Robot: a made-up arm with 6 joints. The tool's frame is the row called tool. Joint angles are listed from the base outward.
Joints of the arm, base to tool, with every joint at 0 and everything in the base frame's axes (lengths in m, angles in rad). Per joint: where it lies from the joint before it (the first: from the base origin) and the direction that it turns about. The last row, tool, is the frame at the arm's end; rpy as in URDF.
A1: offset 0.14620 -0.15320 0.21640 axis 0 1 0
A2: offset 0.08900 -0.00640 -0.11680 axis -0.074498 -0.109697 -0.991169
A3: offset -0.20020 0.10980 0.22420 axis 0 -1 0
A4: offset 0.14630 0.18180 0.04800 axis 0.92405 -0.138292 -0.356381
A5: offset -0.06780 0.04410 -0.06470 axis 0 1 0
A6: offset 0.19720 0.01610 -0.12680 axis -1 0 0
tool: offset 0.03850 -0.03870 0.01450 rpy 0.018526 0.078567 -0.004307
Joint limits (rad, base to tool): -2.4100..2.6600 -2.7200..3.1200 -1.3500..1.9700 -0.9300..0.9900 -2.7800..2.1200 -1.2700..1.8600
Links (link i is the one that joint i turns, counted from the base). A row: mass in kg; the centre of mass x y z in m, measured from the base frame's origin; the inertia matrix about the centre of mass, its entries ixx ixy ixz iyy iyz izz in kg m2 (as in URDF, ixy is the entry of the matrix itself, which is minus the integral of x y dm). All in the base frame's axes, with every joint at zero. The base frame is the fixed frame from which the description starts. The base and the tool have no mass.
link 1: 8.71; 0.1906 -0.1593 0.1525; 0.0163 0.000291 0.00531 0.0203 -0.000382 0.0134
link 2: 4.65; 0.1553 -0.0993 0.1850; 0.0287 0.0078 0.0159 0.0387 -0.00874 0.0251
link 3: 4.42; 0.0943 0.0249 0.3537; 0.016 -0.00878 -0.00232 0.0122 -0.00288 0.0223
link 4: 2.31; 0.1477 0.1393 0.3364; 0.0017 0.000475 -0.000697 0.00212 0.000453 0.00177
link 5: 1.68; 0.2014 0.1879 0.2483; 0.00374 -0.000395 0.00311 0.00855 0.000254 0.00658
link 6: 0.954; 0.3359 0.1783 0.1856; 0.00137 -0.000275 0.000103 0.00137 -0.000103 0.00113
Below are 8 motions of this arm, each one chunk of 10 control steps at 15 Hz.
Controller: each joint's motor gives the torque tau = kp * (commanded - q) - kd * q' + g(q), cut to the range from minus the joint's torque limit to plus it. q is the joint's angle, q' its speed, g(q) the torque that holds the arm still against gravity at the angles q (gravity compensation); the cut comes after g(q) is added. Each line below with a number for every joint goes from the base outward.
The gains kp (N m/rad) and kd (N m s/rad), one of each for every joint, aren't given. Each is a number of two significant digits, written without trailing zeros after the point. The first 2 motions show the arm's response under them.
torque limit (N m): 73 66 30 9.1 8.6 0.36
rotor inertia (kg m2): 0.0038 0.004 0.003 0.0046 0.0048 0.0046
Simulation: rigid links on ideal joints. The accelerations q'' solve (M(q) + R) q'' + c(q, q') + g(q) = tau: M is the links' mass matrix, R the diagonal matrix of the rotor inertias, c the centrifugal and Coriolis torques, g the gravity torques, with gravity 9.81 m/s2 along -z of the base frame. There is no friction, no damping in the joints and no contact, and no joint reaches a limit. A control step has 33 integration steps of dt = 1/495 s. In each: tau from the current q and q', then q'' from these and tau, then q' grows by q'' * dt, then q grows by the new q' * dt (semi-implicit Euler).
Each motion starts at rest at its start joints. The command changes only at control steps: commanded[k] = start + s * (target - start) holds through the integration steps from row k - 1 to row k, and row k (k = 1, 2, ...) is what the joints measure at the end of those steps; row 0 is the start. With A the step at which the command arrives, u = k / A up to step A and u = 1 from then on. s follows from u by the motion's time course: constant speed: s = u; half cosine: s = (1 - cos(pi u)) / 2; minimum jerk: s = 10 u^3 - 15 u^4 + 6 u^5; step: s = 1 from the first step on.
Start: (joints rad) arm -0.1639 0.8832 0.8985 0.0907 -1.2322 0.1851
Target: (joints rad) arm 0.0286 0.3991 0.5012 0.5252 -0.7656 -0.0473
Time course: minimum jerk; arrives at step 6
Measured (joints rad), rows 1 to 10:
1: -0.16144 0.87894 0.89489 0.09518 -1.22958 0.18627
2: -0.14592 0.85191 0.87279 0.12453 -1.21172 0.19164
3: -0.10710 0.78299 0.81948 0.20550 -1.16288 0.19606
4: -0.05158 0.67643 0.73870 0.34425 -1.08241 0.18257
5: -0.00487 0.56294 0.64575 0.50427 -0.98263 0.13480
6: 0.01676 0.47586 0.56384 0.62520 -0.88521 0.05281
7: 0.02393 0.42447 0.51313 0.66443 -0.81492 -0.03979
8: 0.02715 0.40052 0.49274 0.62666 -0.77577 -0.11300
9: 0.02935 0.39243 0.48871 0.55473 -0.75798 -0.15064
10: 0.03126 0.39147 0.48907 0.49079 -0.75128 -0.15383
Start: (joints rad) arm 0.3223 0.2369 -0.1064 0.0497 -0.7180 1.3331
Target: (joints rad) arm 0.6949 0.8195 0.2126 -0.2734 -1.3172 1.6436
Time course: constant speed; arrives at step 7
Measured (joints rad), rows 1 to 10:
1: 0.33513 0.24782 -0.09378 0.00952 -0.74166 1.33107
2: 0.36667 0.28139 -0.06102 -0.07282 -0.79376 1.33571
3: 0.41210 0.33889 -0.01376 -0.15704 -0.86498 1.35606
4: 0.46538 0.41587 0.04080 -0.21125 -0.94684 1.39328
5: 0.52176 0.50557 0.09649 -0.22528 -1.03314 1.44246
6: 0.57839 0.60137 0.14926 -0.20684 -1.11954 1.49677
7: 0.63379 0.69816 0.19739 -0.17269 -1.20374 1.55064
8: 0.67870 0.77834 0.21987 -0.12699 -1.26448 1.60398
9: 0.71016 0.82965 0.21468 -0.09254 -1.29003 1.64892
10: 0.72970 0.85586 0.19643 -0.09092 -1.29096 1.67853
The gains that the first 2 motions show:
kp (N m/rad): 43 58 17 2.1 9.3 0.37
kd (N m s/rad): 3.3 7 2 0.21 1.3 0.055
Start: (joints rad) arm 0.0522 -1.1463 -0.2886 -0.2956 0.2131 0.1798
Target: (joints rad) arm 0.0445 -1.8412 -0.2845 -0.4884 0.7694 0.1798
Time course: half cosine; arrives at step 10
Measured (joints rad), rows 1 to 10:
1: 0.05126 -1.14899 -0.28638 -0.29347 0.21526 0.17993
2: 0.04798 -1.16166 -0.27882 -0.28475 0.22341 0.18074
3: 0.04243 -1.19246 -0.26600 -0.26617 0.24094 0.18339
4: 0.03604 -1.24622 -0.25102 -0.23700 0.27124 0.18918
5: 0.03053 -1.32299 -0.23823 -0.19842 0.31692 0.19858
6: 0.02736 -1.41813 -0.23176 -0.15307 0.37869 0.21052
7: 0.02781 -1.52332 -0.23450 -0.10582 0.45474 0.22229
8: 0.03304 -1.62823 -0.24738 -0.06450 0.54059 0.23015
9: 0.04359 -1.72243 -0.26921 -0.03966 0.62923 0.23055
10: 0.05861 -1.79677 -0.29713 -0.04270 0.71158 0.22130

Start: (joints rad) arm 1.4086 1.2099 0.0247 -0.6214 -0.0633 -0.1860
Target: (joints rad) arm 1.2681 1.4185 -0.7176 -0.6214 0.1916 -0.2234
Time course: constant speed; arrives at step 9
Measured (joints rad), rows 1 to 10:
1: 1.39941 1.21503 0.00199 -0.62178 -0.06524 -0.18087
2: 1.37996 1.22832 -0.04509 -0.61833 -0.05758 -0.17127
3: 1.35648 1.24814 -0.10764 -0.61557 -0.04027 -0.16460
4: 1.33433 1.27185 -0.17902 -0.61719 -0.01691 -0.16471
5: 1.31613 1.29726 -0.25595 -0.62322 0.00992 -0.17115
6: 1.30239 1.32297 -0.33709 -0.63171 0.03910 -0.18164
7: 1.29243 1.34822 -0.42169 -0.64046 0.07015 -0.19399
8: 1.28510 1.37265 -0.50898 -0.64793 0.10263 -0.20675
9: 1.27907 1.39613 -0.59802 -0.65332 0.13600 -0.21919
10: 1.27930 1.41108 -0.66471 -0.64458 0.17296 -0.23297

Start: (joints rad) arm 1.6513 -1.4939 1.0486 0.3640 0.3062 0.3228
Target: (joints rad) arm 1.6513 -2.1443 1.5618 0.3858 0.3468 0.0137
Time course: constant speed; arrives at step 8
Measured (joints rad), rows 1 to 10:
1: 1.64759 -1.50315 1.05503 0.35435 0.30869 0.31427
2: 1.63701 -1.53255 1.07516 0.32785 0.31700 0.29056
3: 1.62041 -1.58436 1.11076 0.29080 0.33207 0.25416
4: 1.60126 -1.65489 1.16029 0.25647 0.35226 0.21093
5: 1.58482 -1.73724 1.22023 0.23857 0.37407 0.16622
6: 1.57604 -1.82431 1.28635 0.24625 0.39331 0.12287
7: 1.57658 -1.91149 1.35545 0.28135 0.40648 0.08100
8: 1.58373 -1.99741 1.42670 0.33899 0.41216 0.03956
9: 1.60436 -2.06974 1.48960 0.42862 0.41090 0.00729
10: 1.63712 -2.12114 1.53743 0.54475 0.39738 -0.01180

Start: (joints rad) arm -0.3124 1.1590 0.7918 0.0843 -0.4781 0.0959
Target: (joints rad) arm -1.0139 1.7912 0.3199 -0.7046 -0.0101 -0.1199
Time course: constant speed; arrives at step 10
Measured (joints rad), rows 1 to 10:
1: -0.32212 1.16884 0.78784 0.07048 -0.47295 0.09884
2: -0.35287 1.19759 0.77045 0.03484 -0.45722 0.10576
3: -0.40524 1.24535 0.73693 -0.01641 -0.42846 0.11199
4: -0.47370 1.30807 0.69030 -0.07427 -0.38802 0.11100
5: -0.55151 1.38039 0.63607 -0.13347 -0.33995 0.09806
6: -0.63332 1.45702 0.57972 -0.19347 -0.28892 0.07218
7: -0.71580 1.53352 0.52523 -0.25618 -0.23860 0.03621
8: -0.79731 1.60684 0.47465 -0.32364 -0.19083 -0.00466
9: -0.87727 1.67559 0.42828 -0.39701 -0.14592 -0.04503
10: -0.95562 1.73994 0.38524 -0.47661 -0.10310 -0.08096

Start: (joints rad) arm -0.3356 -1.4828 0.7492 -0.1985 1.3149 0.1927
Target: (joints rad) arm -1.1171 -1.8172 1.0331 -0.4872 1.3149 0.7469
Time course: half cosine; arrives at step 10
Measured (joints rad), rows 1 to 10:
1: -0.33931 -1.48498 0.75134 -0.19823 1.31394 0.19389
2: -0.35714 -1.49469 0.76118 -0.19734 1.31051 0.20059
3: -0.40105 -1.51664 0.78370 -0.19655 1.30435 0.21939
4: -0.47807 -1.55179 0.81950 -0.19798 1.29686 0.25580
5: -0.58736 -1.59717 0.86453 -0.20408 1.29072 0.31190
6: -0.71993 -1.64711 0.91169 -0.21584 1.28898 0.38574
7: -0.86058 -1.69497 0.95325 -0.23204 1.29365 0.47175
8: -0.99156 -1.73474 0.98347 -0.25029 1.30441 0.56188
9: -1.09677 -1.76235 1.00002 -0.26879 1.31879 0.64680
10: -1.16446 -1.77607 1.00361 -0.28723 1.33337 0.71726

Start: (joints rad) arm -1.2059 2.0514 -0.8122 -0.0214 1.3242 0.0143
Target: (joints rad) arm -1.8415 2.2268 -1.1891 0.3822 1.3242 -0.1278
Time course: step
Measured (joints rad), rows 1 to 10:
1: -1.25316 2.08881 -0.95864 -0.07290 1.18832 0.01079
2: -1.33627 2.13380 -1.06991 -0.10842 1.15350 0.00026
3: -1.44844 2.16360 -1.13860 -0.08375 1.17056 -0.02500
4: -1.57837 2.17816 -1.18103 0.00732 1.20482 -0.06018
5: -1.71172 2.18353 -1.20995 0.15214 1.24611 -0.10016
6: -1.83626 2.18682 -1.23217 0.32655 1.29423 -0.14355
7: -1.94428 2.19389 -1.24645 0.50168 1.34871 -0.19093
8: -2.03168 2.20735 -1.24593 0.65447 1.40320 -0.24031
9: -2.09603 2.22580 -1.22698 0.77692 1.44773 -0.28452
10: -2.13577 2.24543 -1.19486 0.87482 1.47548 -0.31442

